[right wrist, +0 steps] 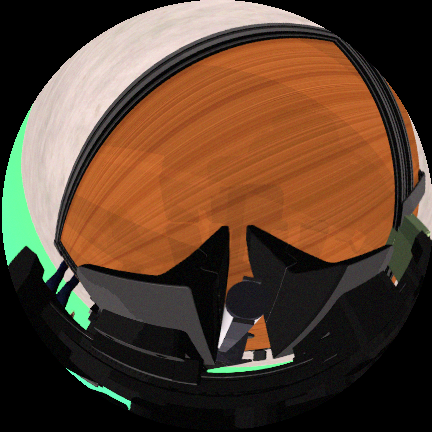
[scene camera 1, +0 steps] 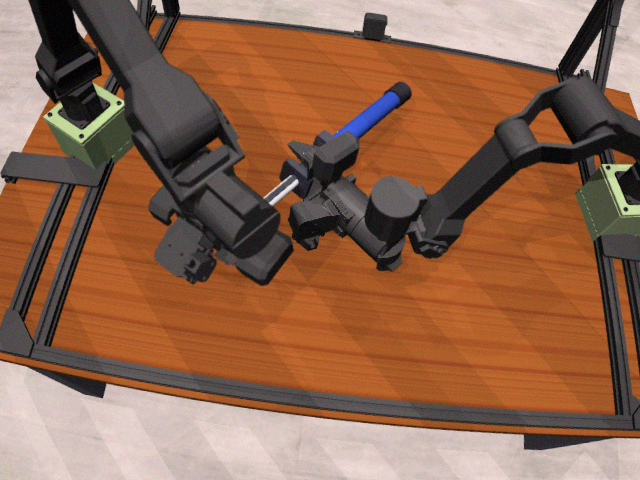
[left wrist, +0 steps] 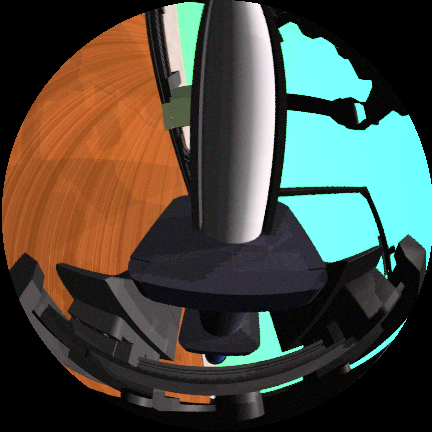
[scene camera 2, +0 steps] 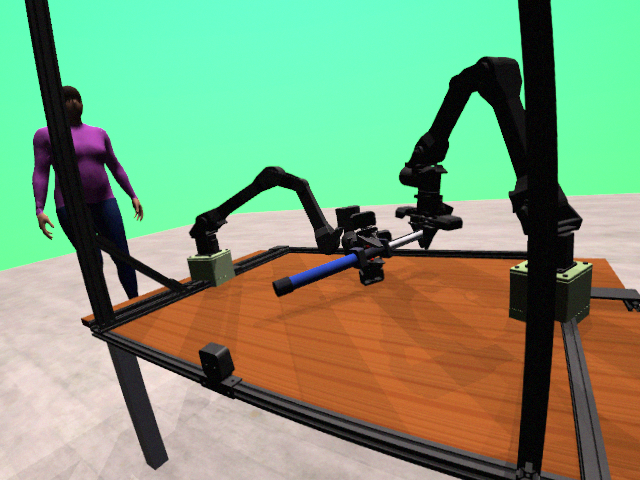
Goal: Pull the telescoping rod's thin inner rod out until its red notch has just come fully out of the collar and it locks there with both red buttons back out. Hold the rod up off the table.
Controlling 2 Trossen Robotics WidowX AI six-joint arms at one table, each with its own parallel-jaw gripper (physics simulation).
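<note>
The rod is held tilted above the table. Its blue tube (scene camera 1: 368, 117) (scene camera 2: 323, 272) ends in a black cap. Its white inner rod (scene camera 1: 283, 189) (scene camera 2: 405, 240) (left wrist: 235, 125) (right wrist: 231, 332) sticks out of the dark flanged collar (scene camera 1: 295, 175) (left wrist: 225, 280). My left gripper (scene camera 1: 311, 156) (scene camera 2: 370, 253) is shut on the collar between its two flanges, its fingertips hidden behind the nearer flange in the left wrist view. Small red specks show there in scene camera 2; the buttons' state is unclear. The red notch does not show. My right gripper (scene camera 2: 423, 239) (right wrist: 236, 232) is shut on the inner rod near its dark end cap (right wrist: 246, 300).
The wooden table (scene camera 1: 330, 330) (scene camera 2: 310, 351) lies below the rod, with a dark metal frame around its edge. A small black camera block (scene camera 1: 374, 25) (scene camera 2: 216, 360) stands on that frame. A dark upright post (scene camera 2: 537, 206) crosses scene camera 2 at the right. A person (scene camera 2: 93, 165) stands beyond the table.
</note>
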